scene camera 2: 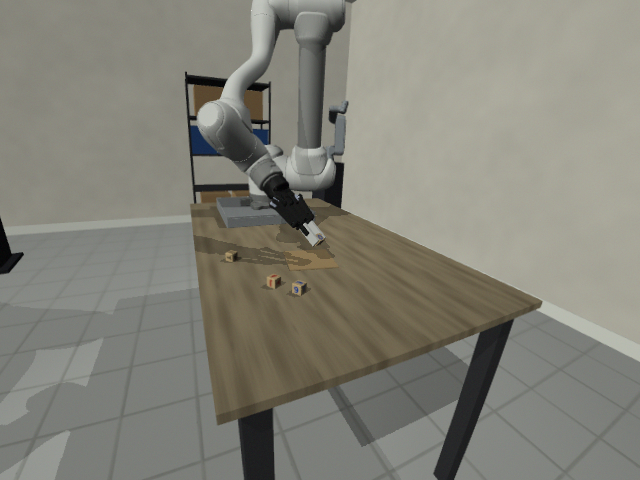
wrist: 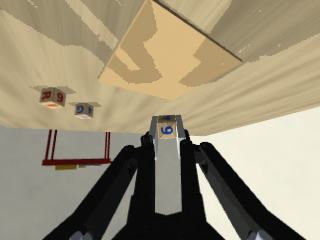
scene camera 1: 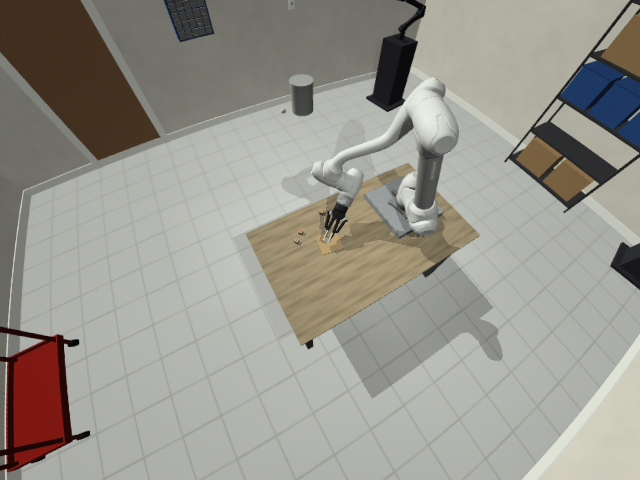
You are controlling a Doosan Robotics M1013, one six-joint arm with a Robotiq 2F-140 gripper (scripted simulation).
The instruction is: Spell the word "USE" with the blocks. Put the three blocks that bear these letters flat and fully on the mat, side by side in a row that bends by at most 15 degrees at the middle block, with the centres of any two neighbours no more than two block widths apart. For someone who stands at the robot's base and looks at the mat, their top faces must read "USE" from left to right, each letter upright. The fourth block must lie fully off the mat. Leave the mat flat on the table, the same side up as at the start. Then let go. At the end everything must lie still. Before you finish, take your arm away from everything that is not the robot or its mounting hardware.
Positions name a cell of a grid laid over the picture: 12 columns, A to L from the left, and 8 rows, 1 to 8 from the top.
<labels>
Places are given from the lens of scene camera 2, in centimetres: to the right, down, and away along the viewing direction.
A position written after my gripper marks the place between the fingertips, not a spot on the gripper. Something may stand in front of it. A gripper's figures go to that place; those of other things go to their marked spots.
my gripper (scene camera 2: F5): 0, 0, 80
tan mat (scene camera 2: F5): -6, 6, 82
</labels>
